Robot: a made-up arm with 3 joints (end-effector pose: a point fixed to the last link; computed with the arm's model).
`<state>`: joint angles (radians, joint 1 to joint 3).
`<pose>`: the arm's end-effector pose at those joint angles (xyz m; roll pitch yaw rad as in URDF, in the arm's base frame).
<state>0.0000 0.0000 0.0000</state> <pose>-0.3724 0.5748 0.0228 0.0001 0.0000 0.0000</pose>
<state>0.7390 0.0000 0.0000</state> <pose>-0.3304 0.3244 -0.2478 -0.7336 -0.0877 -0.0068</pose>
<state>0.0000 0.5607 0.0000</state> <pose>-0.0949 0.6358 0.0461 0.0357 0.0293 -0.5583</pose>
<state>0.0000 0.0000 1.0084</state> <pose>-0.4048 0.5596 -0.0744 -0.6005 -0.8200 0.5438</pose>
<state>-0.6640 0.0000 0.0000</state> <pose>-0.3916 0.5897 0.3568 0.6611 0.0568 0.0556</pose>
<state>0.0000 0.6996 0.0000</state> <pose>-0.0243 0.6262 0.0512 0.0415 0.0393 -0.6965</pose>
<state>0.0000 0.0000 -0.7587</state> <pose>-0.3020 0.5584 0.0556 0.2168 0.7061 -0.1200</pose>
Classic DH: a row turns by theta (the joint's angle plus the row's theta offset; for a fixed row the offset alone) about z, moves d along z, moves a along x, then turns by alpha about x. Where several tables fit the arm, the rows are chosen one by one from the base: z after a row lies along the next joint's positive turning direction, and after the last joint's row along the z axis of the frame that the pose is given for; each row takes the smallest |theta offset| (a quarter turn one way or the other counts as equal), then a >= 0, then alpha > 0; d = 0 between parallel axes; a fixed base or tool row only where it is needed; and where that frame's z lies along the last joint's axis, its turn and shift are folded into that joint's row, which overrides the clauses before.
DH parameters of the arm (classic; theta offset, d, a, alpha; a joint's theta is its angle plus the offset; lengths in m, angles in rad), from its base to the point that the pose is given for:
base (fixed): -1.4604 0.2309 -0.1357 1.6231
joint 1: -0.0246 0.1286 0.0053 1.5982
joint 2: -1.1308 0.1678 -0.3053 -1.8822
joint 3: -0.0637 -0.3605 -0.0784 -1.3161
tool (fixed): 0.3471 0.0756 0 0

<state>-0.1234 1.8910 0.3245</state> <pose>0.3833 0.2598 0.0517 -0.1199 -0.0446 -1.7863</pose>
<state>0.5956 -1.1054 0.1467</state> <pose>-0.6311 -0.0329 -0.0043 -0.4564 0.3900 1.0761</pose>
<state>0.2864 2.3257 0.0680</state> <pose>0.3762 -0.0533 0.1152 0.1948 -0.0975 -2.3210</pose>
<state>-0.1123 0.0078 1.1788</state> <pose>-0.4034 0.5863 -0.0373 -0.6522 -0.9712 0.6170</pose>
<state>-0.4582 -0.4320 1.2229</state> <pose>-0.5715 0.5006 0.0609 -0.2951 -1.2818 0.7309</pose>
